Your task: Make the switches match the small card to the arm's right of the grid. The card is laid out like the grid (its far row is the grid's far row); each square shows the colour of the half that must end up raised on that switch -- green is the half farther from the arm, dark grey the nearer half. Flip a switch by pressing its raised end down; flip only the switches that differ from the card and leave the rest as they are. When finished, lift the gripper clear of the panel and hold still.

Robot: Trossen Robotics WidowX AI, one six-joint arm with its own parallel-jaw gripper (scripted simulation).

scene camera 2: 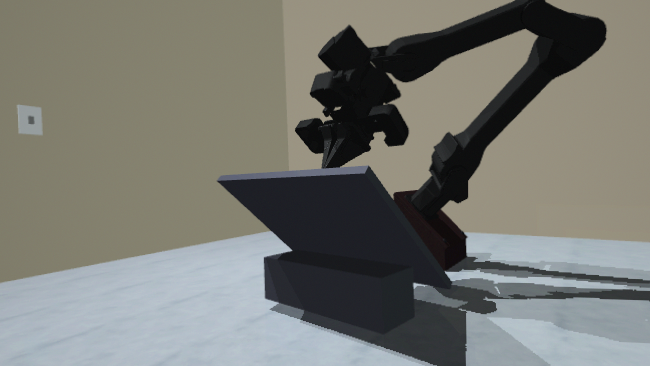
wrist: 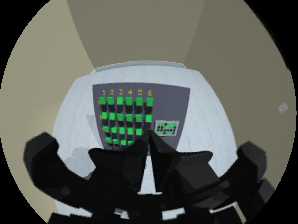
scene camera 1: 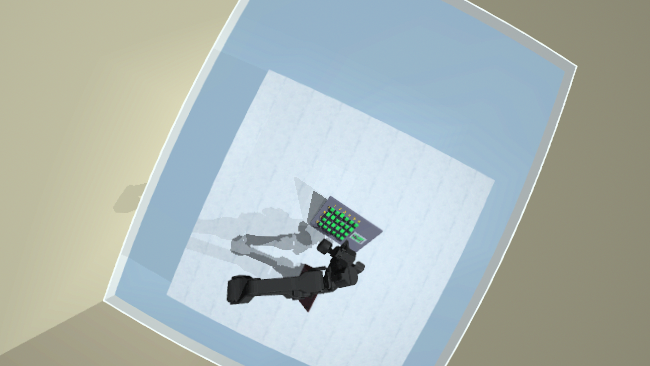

Path:
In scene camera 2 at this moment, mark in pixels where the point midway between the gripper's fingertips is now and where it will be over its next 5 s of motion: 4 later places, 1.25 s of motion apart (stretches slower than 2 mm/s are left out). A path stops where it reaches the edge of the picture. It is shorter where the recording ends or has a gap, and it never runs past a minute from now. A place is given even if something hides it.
The gripper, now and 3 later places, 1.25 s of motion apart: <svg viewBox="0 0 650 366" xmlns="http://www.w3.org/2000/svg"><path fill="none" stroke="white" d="M324 172L397 217L393 226L405 187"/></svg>

